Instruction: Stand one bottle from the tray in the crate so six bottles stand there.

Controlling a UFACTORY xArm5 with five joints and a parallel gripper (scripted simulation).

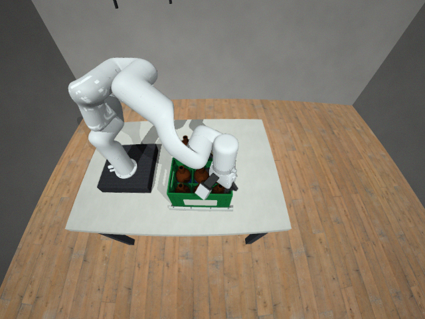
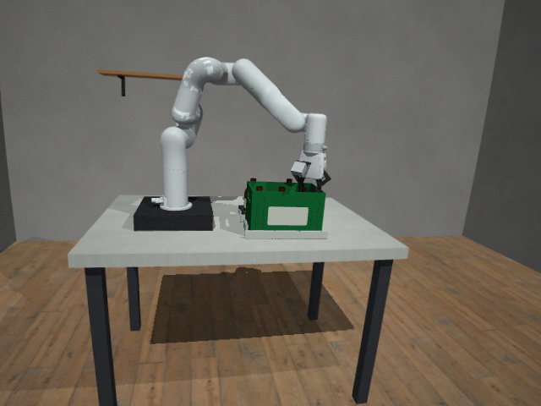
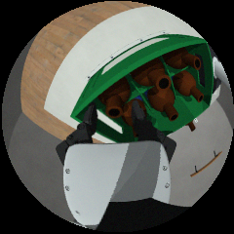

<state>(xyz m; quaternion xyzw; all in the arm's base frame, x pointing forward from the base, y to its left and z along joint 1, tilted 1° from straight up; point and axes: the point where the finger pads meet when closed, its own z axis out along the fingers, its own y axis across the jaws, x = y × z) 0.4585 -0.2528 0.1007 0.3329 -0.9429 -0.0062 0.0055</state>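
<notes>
Right now my hand is 8 cm above the brown bottle. From my hand the other things lie so: green crate: 9 cm below, 7 cm behind, 6 cm to the left; dark tray: 30 cm to the left, 16 cm below, 2 cm behind.
</notes>
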